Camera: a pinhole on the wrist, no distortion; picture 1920 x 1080 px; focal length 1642.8 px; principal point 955.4 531.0 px. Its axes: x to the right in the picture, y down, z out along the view. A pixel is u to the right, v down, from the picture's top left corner.
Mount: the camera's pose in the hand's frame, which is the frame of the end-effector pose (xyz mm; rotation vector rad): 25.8 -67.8 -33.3 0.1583 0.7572 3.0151
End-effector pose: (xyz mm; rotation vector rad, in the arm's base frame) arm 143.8 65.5 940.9 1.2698 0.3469 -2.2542
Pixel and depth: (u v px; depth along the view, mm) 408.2 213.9 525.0
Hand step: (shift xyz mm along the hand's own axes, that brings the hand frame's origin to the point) 255.4 258.9 363.0
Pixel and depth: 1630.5 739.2 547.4
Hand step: -140.4 140.0 499.9
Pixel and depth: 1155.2 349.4 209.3
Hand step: 22.6 52.2 141.5
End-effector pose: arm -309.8 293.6 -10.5 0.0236 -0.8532 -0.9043
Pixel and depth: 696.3 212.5 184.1
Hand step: 74.2 48.6 108.5
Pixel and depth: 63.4 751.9 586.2
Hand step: 403.9 121.3 488.6
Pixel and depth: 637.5 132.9 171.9
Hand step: 77.1 47.9 94.6
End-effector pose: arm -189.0 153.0 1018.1 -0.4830 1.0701 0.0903
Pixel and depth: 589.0 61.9 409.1
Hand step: 160.1 222.5 261.7
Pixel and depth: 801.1 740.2 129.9
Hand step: 51.6 -22.0 87.3
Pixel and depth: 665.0 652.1 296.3
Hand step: 109.1 49.4 231.9
